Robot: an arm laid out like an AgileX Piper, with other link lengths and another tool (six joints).
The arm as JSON. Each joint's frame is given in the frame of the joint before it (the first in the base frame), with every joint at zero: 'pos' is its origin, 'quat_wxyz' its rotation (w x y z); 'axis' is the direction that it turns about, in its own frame. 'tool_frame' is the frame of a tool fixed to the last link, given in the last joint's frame.
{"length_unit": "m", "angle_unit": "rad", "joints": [
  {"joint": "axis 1", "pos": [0.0, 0.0, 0.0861], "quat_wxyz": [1.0, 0.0, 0.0, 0.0], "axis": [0.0, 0.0, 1.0]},
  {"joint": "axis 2", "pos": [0.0, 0.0, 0.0], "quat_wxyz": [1.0, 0.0, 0.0, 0.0], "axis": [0.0, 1.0, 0.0]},
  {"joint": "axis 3", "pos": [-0.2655, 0.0, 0.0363], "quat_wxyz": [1.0, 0.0, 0.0, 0.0], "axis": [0.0, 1.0, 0.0]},
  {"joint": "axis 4", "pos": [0.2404, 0.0, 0.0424], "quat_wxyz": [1.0, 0.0, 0.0, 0.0], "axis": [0.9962, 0.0, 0.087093]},
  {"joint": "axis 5", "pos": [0.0, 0.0, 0.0], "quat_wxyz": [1.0, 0.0, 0.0, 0.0], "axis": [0.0, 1.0, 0.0]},
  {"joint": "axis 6", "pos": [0.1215, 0.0, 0.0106], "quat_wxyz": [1.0, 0.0, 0.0, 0.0], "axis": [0.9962, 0.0, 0.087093]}
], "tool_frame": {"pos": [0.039, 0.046, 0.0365], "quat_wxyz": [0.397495, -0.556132, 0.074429, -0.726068]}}
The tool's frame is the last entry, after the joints.
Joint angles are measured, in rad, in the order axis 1, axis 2, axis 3, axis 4, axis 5, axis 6. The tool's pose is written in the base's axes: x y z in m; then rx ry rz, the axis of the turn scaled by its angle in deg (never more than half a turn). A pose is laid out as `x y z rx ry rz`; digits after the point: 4 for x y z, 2 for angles.
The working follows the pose.
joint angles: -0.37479 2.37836 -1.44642 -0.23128 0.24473 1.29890
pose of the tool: 0.4784 -0.2056 -0.0423 -63.50 124.56 -61.59
Where each joint sits with the arm in this pose, in the base's axes (m; each line is computed from the numbers above, not from the rounded line before):
axis 1: 0.0000 0.0000 0.0861
axis 2: 0.0000 0.0000 0.0861
axis 3: 0.2019 -0.0794 0.2434
axis 4: 0.3670 -0.1444 0.0757
axis 5: 0.3670 -0.1444 0.0757
axis 6: 0.4175 -0.1715 -0.0319
the tool: 0.4784 -0.2056 -0.0423

